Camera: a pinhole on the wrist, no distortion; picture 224 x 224 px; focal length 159.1 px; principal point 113.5 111.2 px. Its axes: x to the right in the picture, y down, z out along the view. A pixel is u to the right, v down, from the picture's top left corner.
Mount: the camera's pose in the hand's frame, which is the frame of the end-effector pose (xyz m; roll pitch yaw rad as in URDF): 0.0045 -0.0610 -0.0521 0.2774 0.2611 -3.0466
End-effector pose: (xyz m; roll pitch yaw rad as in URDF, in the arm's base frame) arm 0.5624 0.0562 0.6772 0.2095 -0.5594 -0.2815
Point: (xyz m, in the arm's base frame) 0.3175 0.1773 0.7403
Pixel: 174 67
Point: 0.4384 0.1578 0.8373
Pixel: 93 57
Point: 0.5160 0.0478 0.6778
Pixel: 137 72
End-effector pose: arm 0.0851 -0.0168 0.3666 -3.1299 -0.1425 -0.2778
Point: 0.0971 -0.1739 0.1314
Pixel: 59 48
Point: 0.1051 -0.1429 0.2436
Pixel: 41 14
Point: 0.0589 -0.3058 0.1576
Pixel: outside the picture
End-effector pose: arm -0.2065 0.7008 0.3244 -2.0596 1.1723 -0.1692
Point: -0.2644 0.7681 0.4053
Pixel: 182 79
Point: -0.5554 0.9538 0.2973
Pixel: 112 50
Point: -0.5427 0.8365 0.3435
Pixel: 137 14
